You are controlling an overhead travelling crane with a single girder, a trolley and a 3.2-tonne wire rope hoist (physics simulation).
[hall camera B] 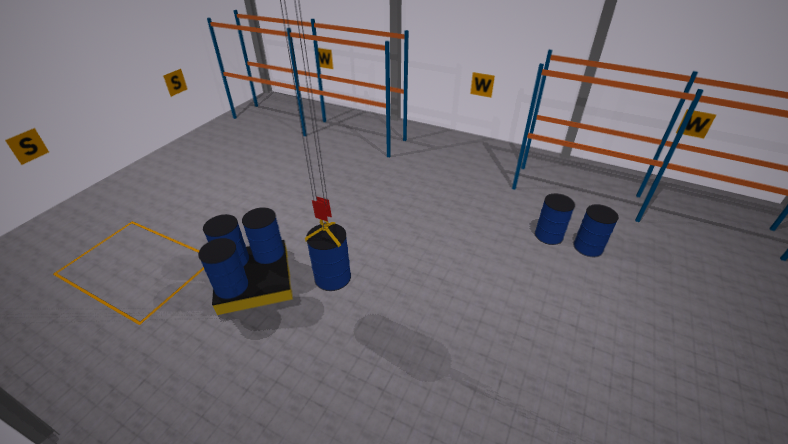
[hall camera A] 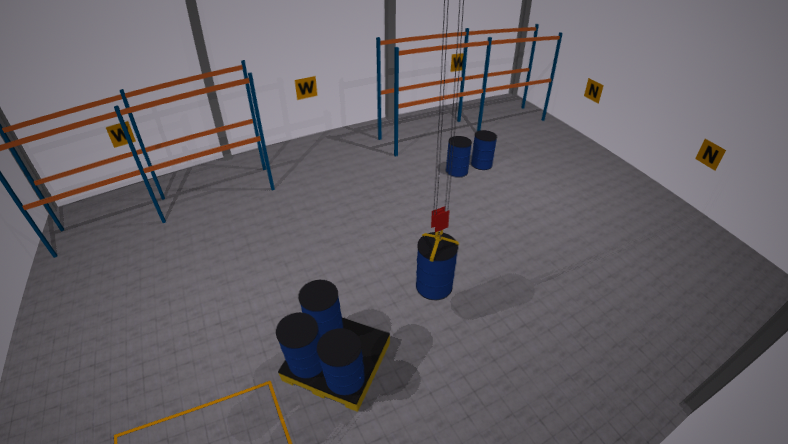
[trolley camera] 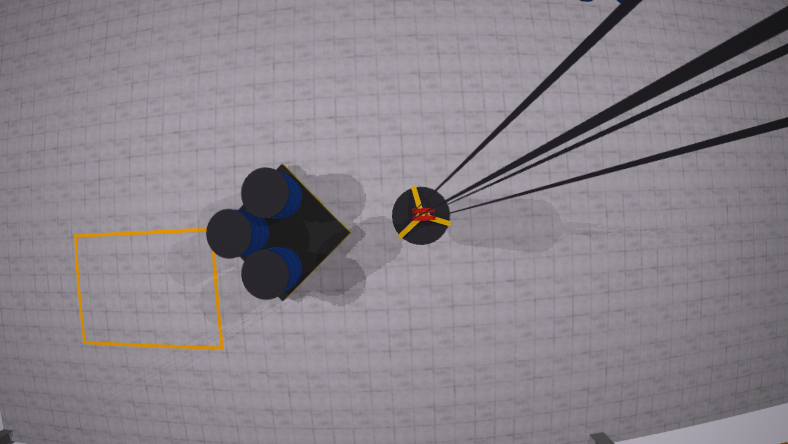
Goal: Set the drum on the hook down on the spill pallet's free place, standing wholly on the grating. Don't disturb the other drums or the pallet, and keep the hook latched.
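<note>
My gripper, the yellow three-armed lifter under the red hook block (hall camera A: 438,238) (hall camera B: 325,226) (trolley camera: 422,214), is shut on a blue drum with a black lid (hall camera A: 435,278) (hall camera B: 330,267) (trolley camera: 423,235). The drum hangs upright above the floor, beside the spill pallet (hall camera A: 373,372) (hall camera B: 253,303) (trolley camera: 317,265) and apart from it, to its right in the trolley view. Three other drums stand on the black grating; one is the near drum (hall camera A: 342,372) in hall camera A. The free place is the pallet's corner facing the hanging drum. The hook's latch is too small to make out.
Two blue drums (hall camera A: 458,157) (hall camera B: 554,220) stand far off near a rack (hall camera A: 395,102) (hall camera B: 520,165). A second rack (hall camera A: 267,165) (hall camera B: 387,99) stands along the W wall. A yellow floor outline (hall camera A: 193,409) (hall camera B: 97,298) (trolley camera: 79,289) lies on the pallet's other side.
</note>
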